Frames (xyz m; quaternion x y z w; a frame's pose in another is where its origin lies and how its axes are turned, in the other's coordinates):
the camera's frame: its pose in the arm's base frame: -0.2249 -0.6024 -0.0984 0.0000 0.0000 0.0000 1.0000
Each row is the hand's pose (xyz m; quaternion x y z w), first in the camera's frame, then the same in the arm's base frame.
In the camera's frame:
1: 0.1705 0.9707 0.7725 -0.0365 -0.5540 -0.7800 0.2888
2: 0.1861 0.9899 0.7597 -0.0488 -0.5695 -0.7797 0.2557
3: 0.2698 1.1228 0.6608 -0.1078 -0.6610 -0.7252 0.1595
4: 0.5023 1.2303 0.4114 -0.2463 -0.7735 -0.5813 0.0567
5: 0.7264 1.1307 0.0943 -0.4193 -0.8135 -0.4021 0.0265
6: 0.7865 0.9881 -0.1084 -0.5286 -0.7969 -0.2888 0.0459
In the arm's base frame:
1: -0.0544 0.3683 0.6741 -0.0365 -0.5540 -0.7800 0.2888
2: -0.0388 0.3875 0.6613 -0.0488 -0.5695 -0.7797 0.2557
3: 0.0449 0.5204 0.5624 -0.1078 -0.6610 -0.7252 0.1595
4: 0.2774 0.6279 0.3130 -0.2463 -0.7735 -0.5813 0.0567
5: 0.5015 0.5283 -0.0041 -0.4193 -0.8135 -0.4021 0.0265
6: 0.5616 0.3857 -0.2068 -0.5286 -0.7969 -0.2888 0.0459

